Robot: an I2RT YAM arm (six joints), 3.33 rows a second.
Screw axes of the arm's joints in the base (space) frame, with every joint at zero. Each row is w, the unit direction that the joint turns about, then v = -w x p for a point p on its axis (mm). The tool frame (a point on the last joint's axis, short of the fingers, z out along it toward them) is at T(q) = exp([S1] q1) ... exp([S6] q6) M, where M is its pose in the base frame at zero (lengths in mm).
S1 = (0, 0, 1, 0.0, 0.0, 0.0)
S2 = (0, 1, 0, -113.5, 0.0, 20.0)
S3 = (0, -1, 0, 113.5, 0.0, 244.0)
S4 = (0, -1, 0, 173.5, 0.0, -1.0)
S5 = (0, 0, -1, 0.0, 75.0, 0.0)
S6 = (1, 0, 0, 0.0, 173.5, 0.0)
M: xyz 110.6 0.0 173.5 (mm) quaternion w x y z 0.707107 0 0.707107 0
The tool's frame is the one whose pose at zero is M.
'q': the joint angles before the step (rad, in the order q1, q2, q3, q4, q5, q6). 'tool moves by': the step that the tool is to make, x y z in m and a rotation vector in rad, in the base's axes. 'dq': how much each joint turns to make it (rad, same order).
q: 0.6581 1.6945 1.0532 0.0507 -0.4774 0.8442
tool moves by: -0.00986 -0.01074 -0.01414 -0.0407 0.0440 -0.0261
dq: -0.0051 -0.0260 -0.0691 -0.0127 0.0203 0.0087
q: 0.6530 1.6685 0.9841 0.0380 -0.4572 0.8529
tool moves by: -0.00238 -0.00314 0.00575 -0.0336 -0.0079 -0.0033
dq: -0.0010 -0.0223 0.0107 -0.0584 0.0211 -0.0261
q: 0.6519 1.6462 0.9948 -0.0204 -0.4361 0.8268
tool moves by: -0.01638 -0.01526 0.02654 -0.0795 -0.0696 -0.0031
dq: 0.0002 -0.1204 0.0015 -0.1486 0.0693 -0.0864
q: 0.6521 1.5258 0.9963 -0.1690 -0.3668 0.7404
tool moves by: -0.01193 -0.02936 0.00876 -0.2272 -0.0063 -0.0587
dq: -0.0363 -0.0831 0.0164 -0.2647 0.1476 -0.1218
